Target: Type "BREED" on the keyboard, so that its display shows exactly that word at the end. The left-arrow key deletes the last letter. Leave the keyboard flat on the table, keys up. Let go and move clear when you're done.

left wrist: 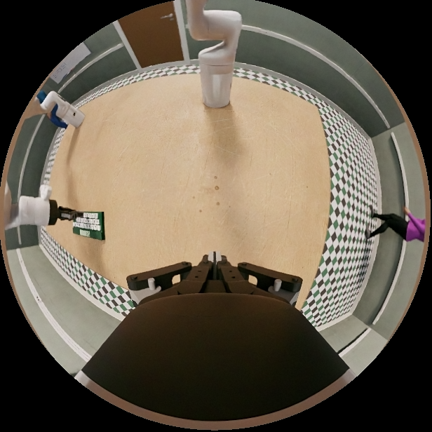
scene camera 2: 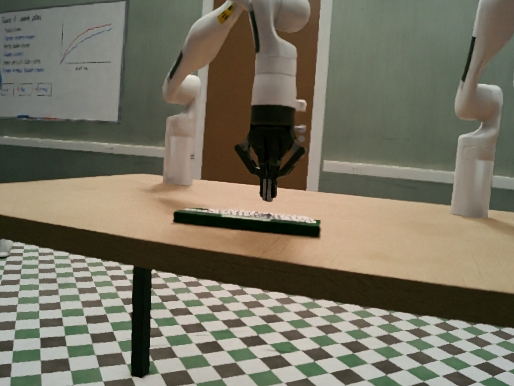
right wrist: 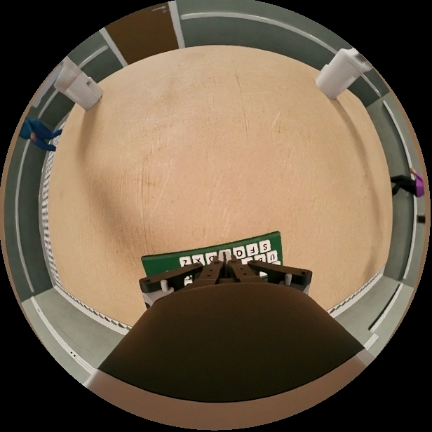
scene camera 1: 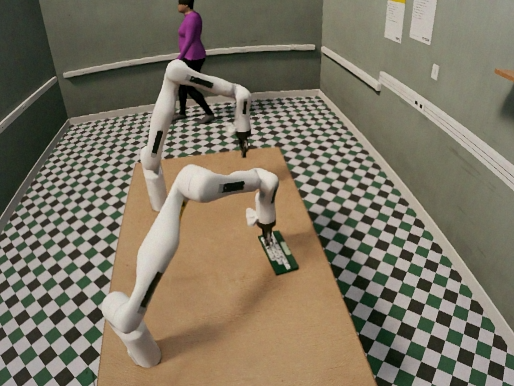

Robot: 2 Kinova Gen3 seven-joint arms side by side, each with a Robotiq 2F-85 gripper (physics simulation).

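Observation:
The green keyboard (scene camera 1: 280,258) (scene camera 2: 245,224) (left wrist: 101,232) (right wrist: 162,260) lies flat on the table, white keys up. Its pale display (scene camera 1: 285,248) is too small to read in scene camera 1. My right gripper (scene camera 1: 268,243) (scene camera 2: 268,199) (right wrist: 224,258) is shut and empty, pointing down, its tips a little above the keys. In the right wrist view the tips overlap the row showing Z, X, Q, F and S, just left of the Q key (right wrist: 239,252), and hide part of that row. My left gripper (scene camera 1: 244,155) (left wrist: 214,258) is shut and empty, high above the table's far end.
The wooden table (scene camera 1: 215,300) (scene camera 2: 400,240) (left wrist: 150,150) (right wrist: 225,125) bears both arm bases. The keyboard lies near the table's long edge, at the right in scene camera 1. A person in purple (scene camera 1: 191,35) (left wrist: 416,229) is beyond the table, and a person in blue (right wrist: 40,135) shows in the right wrist view.

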